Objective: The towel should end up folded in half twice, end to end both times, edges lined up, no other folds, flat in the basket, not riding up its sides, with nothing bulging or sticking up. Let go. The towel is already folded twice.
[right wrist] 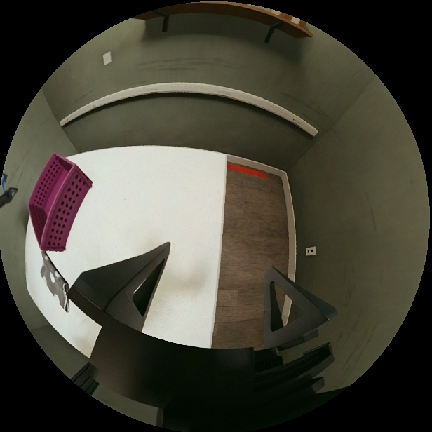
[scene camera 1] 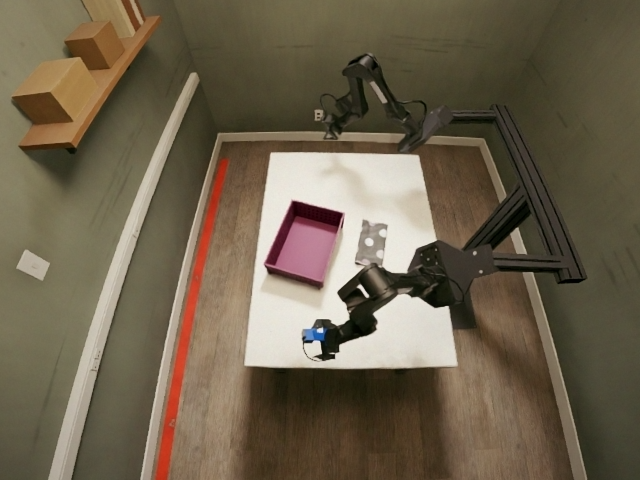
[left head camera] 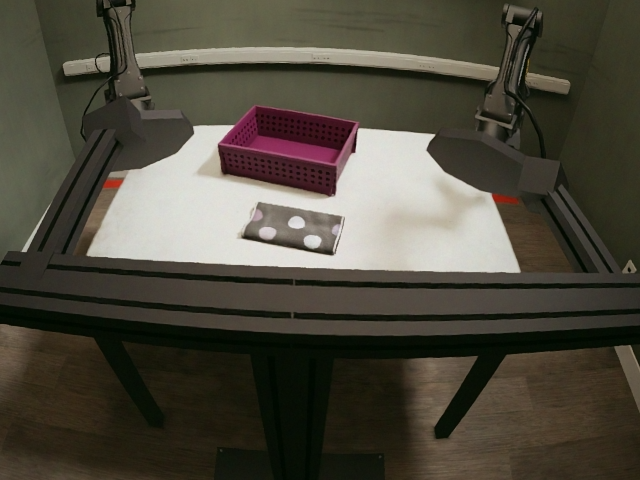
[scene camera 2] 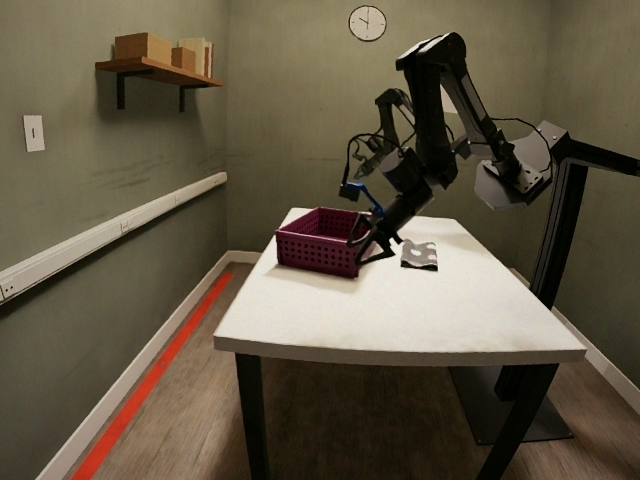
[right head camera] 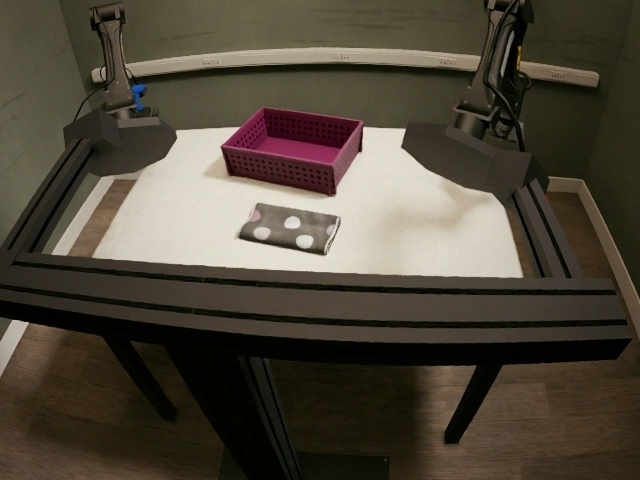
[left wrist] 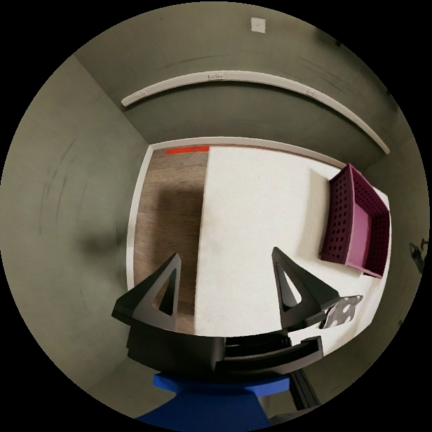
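The grey towel with white and lilac dots (left head camera: 279, 229) (right head camera: 275, 229) (scene camera 1: 372, 233) (scene camera 2: 419, 253) (left wrist: 341, 312) (right wrist: 52, 281) lies folded in a flat rectangle on the table, in front of the basket in the head views. Its layered edges show at the right end in the right head view. The purple basket (left head camera: 279, 168) (right head camera: 281, 169) (scene camera 1: 294, 276) (scene camera 2: 316, 253) (left wrist: 340, 220) (right wrist: 64, 210) stands upright, its inside floor bare. My left gripper (left wrist: 225, 255) (scene camera 2: 352, 254) is open and empty, raised above the table's left part. My right gripper (right wrist: 222, 261) is open and empty, raised near the table's right edge.
The white table (left head camera: 413, 180) (scene camera 1: 392, 335) (scene camera 2: 392, 315) carries the towel and basket. A dark frame beam (left head camera: 361, 299) crosses in front of it in the head views. A wooden shelf with boxes (scene camera 2: 155, 72) is on the wall, above a white wall rail (scene camera 2: 124, 227).
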